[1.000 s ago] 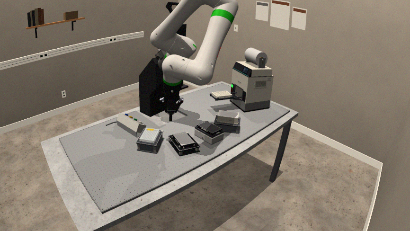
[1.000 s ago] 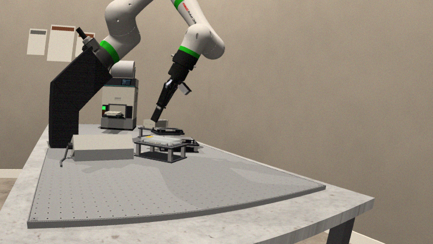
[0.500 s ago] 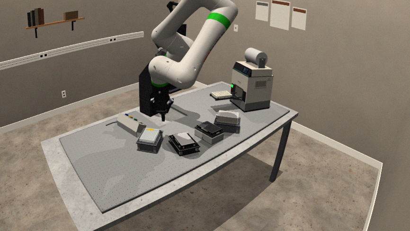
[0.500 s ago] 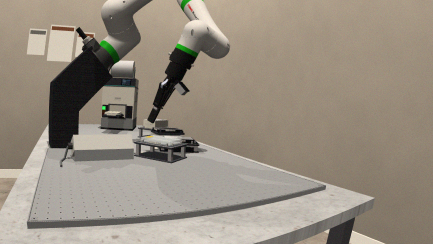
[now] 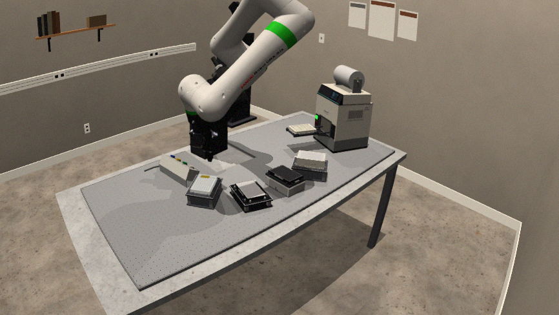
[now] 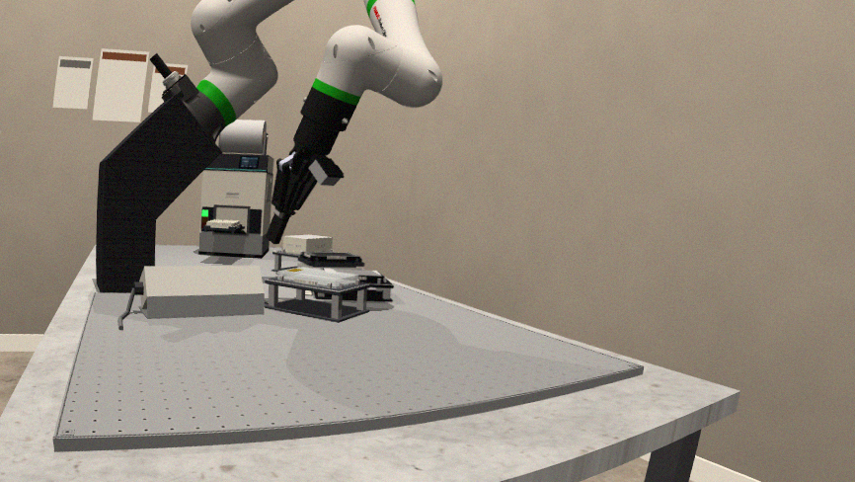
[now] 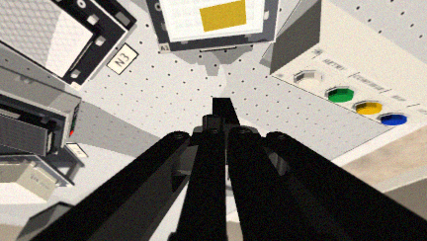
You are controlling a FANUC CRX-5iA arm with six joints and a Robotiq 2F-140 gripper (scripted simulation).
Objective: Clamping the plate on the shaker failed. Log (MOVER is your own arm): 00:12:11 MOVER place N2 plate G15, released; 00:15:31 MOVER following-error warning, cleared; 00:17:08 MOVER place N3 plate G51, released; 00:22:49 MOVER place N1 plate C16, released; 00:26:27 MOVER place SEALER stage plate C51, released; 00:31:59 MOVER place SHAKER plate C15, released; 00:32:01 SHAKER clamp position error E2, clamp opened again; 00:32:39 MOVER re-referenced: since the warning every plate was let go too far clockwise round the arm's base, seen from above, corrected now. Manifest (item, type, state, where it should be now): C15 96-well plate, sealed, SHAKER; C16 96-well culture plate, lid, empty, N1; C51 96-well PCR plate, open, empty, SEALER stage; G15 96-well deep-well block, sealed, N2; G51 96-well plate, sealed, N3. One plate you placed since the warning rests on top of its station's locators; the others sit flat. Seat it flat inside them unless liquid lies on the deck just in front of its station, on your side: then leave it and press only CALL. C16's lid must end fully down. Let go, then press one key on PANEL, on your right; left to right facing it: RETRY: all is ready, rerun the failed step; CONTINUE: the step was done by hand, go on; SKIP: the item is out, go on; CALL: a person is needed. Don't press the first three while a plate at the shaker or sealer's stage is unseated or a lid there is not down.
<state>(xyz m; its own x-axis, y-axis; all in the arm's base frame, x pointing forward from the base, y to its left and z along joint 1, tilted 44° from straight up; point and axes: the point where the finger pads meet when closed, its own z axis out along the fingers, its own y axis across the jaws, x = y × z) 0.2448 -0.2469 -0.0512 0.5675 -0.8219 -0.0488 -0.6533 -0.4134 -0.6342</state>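
The grey retry key is 10 cm behind my hand, 3 cm to the right of it and 8 cm below it. From my hand the other things lie so: lidded culture plate (5 cm ahead, 8 cm to the right, 8 cm below); dark sealed plate (24 cm ahead, 22 cm to the left, 9 cm below).
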